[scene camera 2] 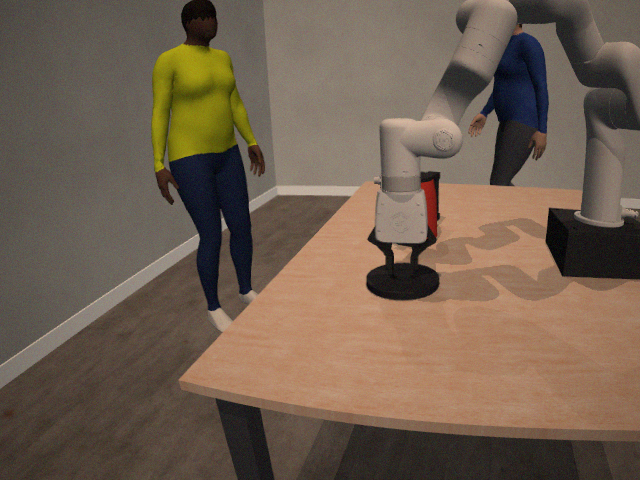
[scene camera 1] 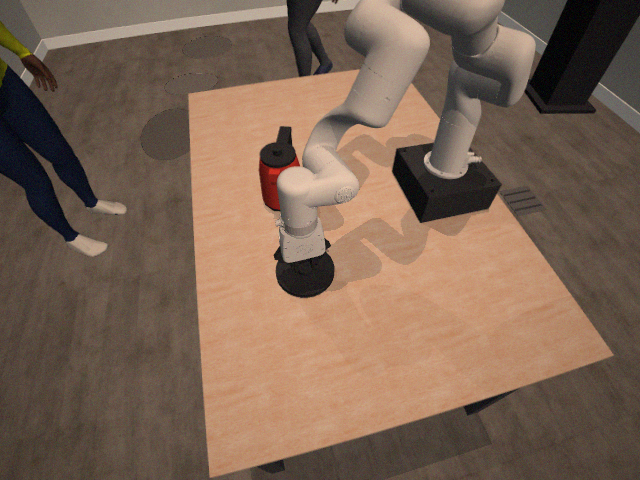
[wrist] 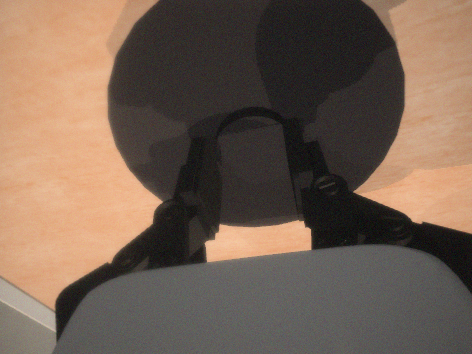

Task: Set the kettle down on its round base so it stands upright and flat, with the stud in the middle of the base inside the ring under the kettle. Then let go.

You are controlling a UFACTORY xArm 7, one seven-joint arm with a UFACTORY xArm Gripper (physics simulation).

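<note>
The red kettle with black lid and handle stands upright on the table behind the gripper, apart from the base; the arm partly covers it. The round black base lies flat on the table. My gripper points down over the base and is shut on the stud in its middle, one finger on each side. The stud shows between the fingers in the wrist view. The ring under the kettle is hidden.
The wooden table carries the black box under the arm's foot, to the right of the kettle. The table's left edge runs near the kettle and base. People stand beyond the table.
</note>
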